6 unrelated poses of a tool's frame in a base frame.
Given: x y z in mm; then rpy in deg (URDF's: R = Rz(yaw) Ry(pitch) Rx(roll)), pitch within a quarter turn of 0, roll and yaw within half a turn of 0.
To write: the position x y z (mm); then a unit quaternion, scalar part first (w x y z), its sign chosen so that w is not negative. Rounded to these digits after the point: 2 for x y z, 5 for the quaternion.
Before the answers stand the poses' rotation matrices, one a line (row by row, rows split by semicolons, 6 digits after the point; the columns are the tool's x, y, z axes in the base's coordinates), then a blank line. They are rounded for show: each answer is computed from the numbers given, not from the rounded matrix.
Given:
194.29 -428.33 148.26 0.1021 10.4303 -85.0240
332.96 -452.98 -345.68 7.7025 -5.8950 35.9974
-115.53 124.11 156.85 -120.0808 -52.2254 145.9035
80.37 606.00 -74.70 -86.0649 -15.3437 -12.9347
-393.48 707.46 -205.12 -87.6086 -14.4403 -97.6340
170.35 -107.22 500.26 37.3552 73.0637 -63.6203
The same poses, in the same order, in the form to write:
0.085305 0.996258 0.013928; -0.979769 0.086417 -0.180511; -0.181039 0.001753 0.983474
0.804765 -0.593582 -0.003568; 0.584640 0.793653 -0.168256; 0.102706 0.133321 0.985737
-0.507255 -0.285415 -0.813161; 0.343392 0.798485 -0.494473; 0.790427 -0.530057 -0.307026
0.939886 0.272648 0.205614; -0.215862 0.007795 0.976393; 0.264609 -0.962082 0.066180
-0.128648 0.008257 0.991656; -0.959825 -0.252489 -0.122416; 0.249371 -0.967565 0.040407
0.129433 0.970016 -0.205707; -0.260974 -0.166814 -0.950824; -0.956629 0.176753 0.231558

194.29 -428.33 148.26 0.73403 0.06208 0.06640 -0.67301
332.96 -452.98 -345.68 0.94659 0.07965 -0.02807 0.31117
-115.53 124.11 156.85 0.49604 -0.01793 -0.80820 0.31692
80.37 606.00 -74.70 0.70955 -0.68299 -0.02079 -0.17212
-393.48 707.46 -205.12 0.40598 -0.52044 0.45710 -0.59614
170.35 -107.22 500.26 0.54639 0.51592 0.34358 -0.56324

